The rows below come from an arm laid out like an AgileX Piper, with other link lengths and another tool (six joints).
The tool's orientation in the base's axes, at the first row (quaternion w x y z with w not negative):
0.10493 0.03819 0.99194 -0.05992
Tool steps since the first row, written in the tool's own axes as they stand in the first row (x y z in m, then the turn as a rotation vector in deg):
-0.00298 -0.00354 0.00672 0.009 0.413 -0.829
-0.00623 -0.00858 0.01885 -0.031 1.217 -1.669
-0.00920 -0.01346 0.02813 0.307 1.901 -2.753
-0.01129 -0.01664 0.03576 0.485 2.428 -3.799
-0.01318 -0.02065 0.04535 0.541 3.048 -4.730
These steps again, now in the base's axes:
0.00396 -0.00455 -0.00550 -0.141 0.515 0.757
0.00915 -0.01128 -0.01602 -0.202 1.415 1.492
0.01351 -0.01747 -0.02386 -0.692 2.251 2.397
0.01682 -0.02172 -0.03047 -1.032 2.916 3.316
0.02026 -0.02703 -0.03893 -1.221 3.652 4.139

